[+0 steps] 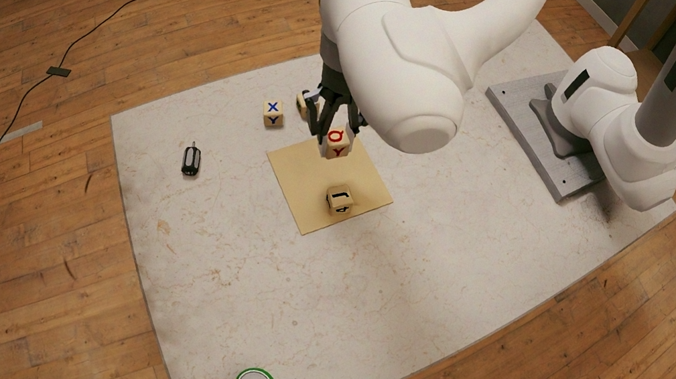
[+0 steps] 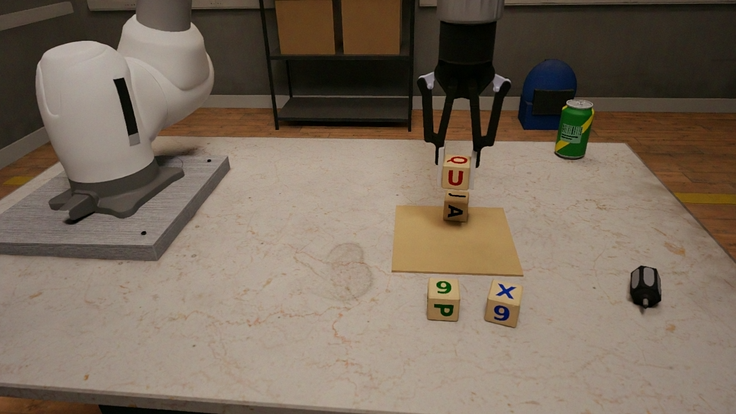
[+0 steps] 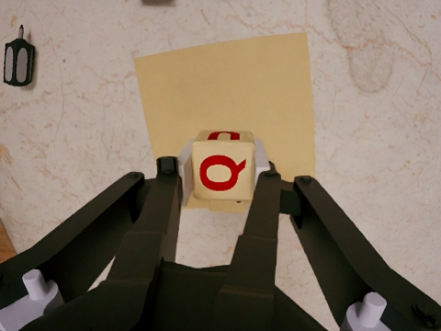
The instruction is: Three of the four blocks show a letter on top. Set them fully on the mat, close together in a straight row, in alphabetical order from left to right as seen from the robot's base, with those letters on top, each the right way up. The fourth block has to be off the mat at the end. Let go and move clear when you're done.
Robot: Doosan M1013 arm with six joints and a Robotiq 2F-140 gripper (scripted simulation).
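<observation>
Right now the tan mat is 130 mm below my hand. From my hand the other things lie so: black tool (280 mm ahead, 120 mm below, 90 mm to the right); then green can (400 mm to the left, 220 mm ahead, 70 mm below).
</observation>
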